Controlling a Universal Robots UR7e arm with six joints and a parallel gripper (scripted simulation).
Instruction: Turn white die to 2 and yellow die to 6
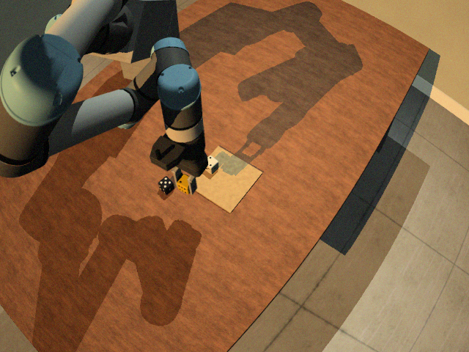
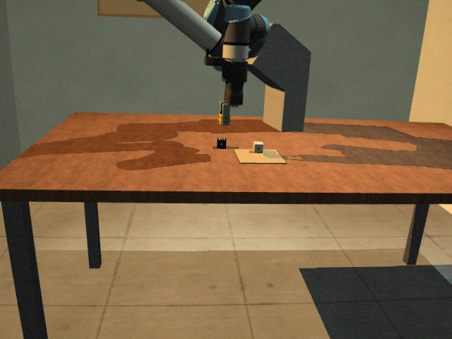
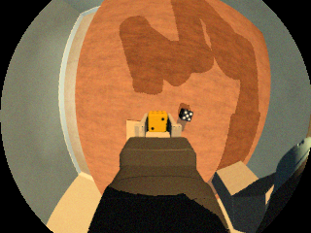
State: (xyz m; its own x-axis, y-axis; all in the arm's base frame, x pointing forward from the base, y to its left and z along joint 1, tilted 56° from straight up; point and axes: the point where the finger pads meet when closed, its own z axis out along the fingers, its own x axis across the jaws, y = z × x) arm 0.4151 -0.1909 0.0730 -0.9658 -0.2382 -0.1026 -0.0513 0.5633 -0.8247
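The tan mat is 2 cm ahead of my hand, 11 cm to the left of it and 12 cm below it. Also, from my hand: white die: 2 cm behind, 12 cm to the left, 10 cm below; yellow die: right at my hand; black die: 8 cm behind, 1 cm to the left, 10 cm below.
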